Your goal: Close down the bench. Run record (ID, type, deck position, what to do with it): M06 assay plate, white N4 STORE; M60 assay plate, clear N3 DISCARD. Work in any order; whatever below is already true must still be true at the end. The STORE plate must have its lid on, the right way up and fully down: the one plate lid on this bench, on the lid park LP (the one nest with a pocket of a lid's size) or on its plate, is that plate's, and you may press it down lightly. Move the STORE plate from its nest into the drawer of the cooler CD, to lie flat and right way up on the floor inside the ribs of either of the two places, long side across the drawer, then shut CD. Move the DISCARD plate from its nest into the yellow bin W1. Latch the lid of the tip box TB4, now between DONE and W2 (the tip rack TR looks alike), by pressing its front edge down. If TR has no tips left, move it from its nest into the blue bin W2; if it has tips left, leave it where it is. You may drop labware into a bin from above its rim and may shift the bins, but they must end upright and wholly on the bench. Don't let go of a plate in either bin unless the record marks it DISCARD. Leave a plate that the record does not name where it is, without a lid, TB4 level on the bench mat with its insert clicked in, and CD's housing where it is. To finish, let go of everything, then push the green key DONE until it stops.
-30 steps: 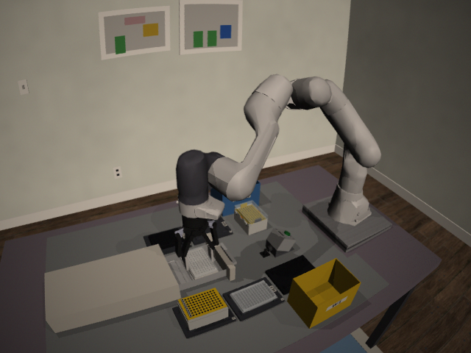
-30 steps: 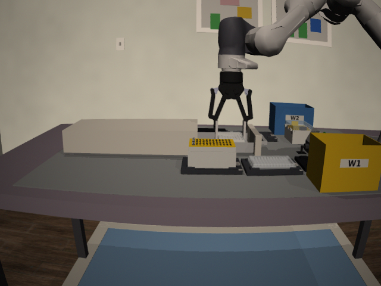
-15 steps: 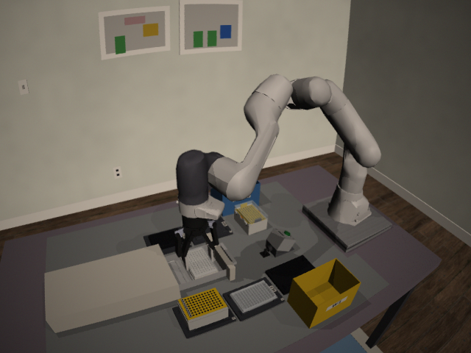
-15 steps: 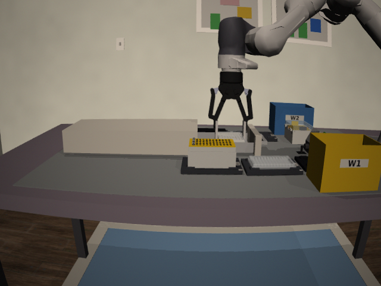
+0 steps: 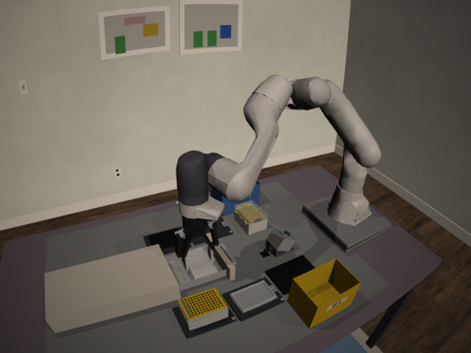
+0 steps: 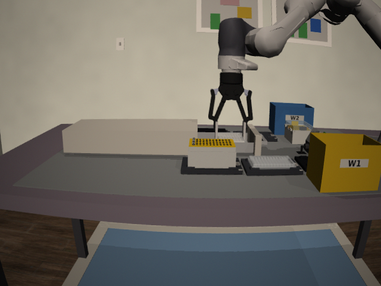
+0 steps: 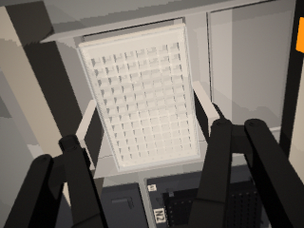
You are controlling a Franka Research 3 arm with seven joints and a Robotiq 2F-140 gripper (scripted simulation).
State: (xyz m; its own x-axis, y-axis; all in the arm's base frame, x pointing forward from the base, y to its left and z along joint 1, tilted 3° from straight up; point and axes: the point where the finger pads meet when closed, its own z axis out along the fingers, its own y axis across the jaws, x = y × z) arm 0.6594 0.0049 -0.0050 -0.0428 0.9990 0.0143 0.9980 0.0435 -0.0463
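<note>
My hand is 30 mm short of the drawer and 30 mm above it. From my hand the other things lie so: white plate 20 mm below; cooler CD 170 mm ahead, 20 mm below, 10 mm to the left; tip rack TR 190 mm to the left, 50 mm ahead.
</note>
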